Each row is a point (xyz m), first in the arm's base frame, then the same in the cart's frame.
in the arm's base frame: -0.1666 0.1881 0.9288
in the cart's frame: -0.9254 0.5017 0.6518
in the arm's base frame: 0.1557 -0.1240 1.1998
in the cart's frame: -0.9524 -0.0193 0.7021
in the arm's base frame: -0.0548 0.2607 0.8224
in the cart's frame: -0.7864 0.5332 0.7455
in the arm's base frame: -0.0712 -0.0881 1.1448
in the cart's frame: -1.0265 0.1623 0.5704
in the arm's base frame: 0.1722 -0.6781 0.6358
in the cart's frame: -0.3976 -0.1498 0.1539
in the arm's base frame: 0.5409 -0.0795 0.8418
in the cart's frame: -0.4560 -0.0535 0.8778
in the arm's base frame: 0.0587 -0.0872 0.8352
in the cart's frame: -0.6969 0.2261 0.5673
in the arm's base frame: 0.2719 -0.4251 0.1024
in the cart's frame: 0.0761 0.2026 0.2534
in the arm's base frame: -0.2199 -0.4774 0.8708
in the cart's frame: -0.8228 0.1093 0.1183
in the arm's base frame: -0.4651 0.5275 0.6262
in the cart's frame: -0.8626 1.0414 0.6276
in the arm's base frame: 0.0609 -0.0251 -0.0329
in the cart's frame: 0.0343 0.6569 0.3744
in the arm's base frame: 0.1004 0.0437 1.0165
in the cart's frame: -0.8454 0.2086 0.7387
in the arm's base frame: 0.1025 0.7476 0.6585
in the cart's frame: -0.6255 0.8438 1.1533
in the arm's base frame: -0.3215 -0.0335 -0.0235
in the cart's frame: -0.1689 0.8705 0.1306
